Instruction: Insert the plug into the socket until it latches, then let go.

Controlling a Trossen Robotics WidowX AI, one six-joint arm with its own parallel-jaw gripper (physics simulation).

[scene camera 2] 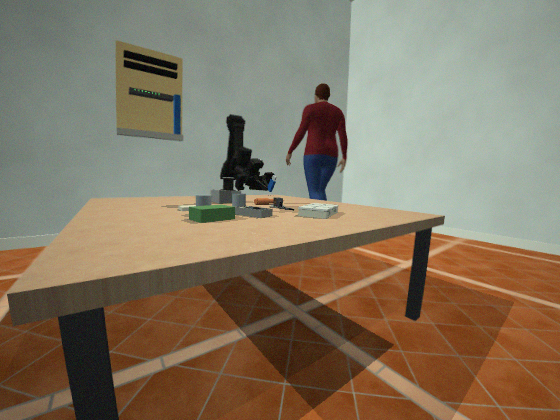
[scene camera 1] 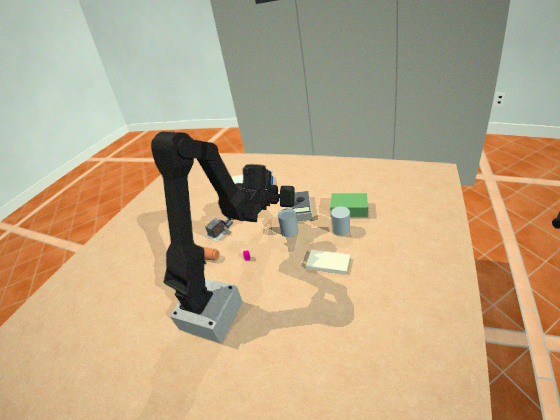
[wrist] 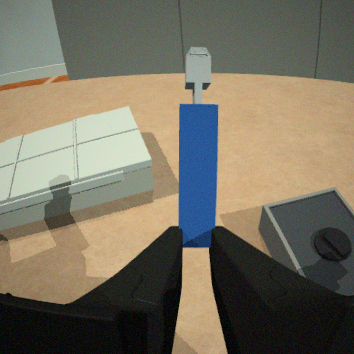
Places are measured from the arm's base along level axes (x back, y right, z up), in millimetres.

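Where they show: gripper, between the fingertips: point(scene camera 2: 268, 189) point(wrist: 195, 237); arm's base, origin of its link: point(scene camera 2: 228, 190) point(scene camera 1: 196, 300).
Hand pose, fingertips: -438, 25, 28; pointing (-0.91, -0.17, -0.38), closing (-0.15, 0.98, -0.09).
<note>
Each offset is from my fingertips to the top centre of the thing, as dx, dy, dz.
My gripper point(wrist: 195, 237) point(scene camera 2: 268, 184) is shut on a long blue piece {-21, -1, +57} point(wrist: 198, 165) point(scene camera 2: 272, 184) point(scene camera 1: 271, 177) with a thin grey neck and a grey block-shaped head, seemingly the plug. It is held above the table, between a white box and a grey box in the wrist view. The fingertips are hidden behind the arm in scene camera 1. A small dark box {+138, -152, -48} point(scene camera 1: 215, 228) point(scene camera 2: 278, 202) with a brownish face sits on a pale plate, left of the gripper in scene camera 1. I cannot tell for certain whether it is the socket.
A grey box {-32, +88, -62} point(wrist: 287, 227) point(scene camera 2: 257, 212) has a slotted black disc. A white tiled box {-126, -161, -57} point(wrist: 105, 145) point(scene camera 2: 318, 211), green block {-50, +249, -52} point(scene camera 1: 349, 204), two grey cylinders {+87, +85, -22} point(scene camera 1: 288, 223) {+54, +242, -22} point(scene camera 1: 341, 221), cream slab {+197, +235, -78} point(scene camera 1: 328, 262), magenta piece {+225, +1, -67} point(scene camera 1: 246, 255) and orange cylinder {+249, -181, -59} point(scene camera 1: 211, 254) are on the table.
</note>
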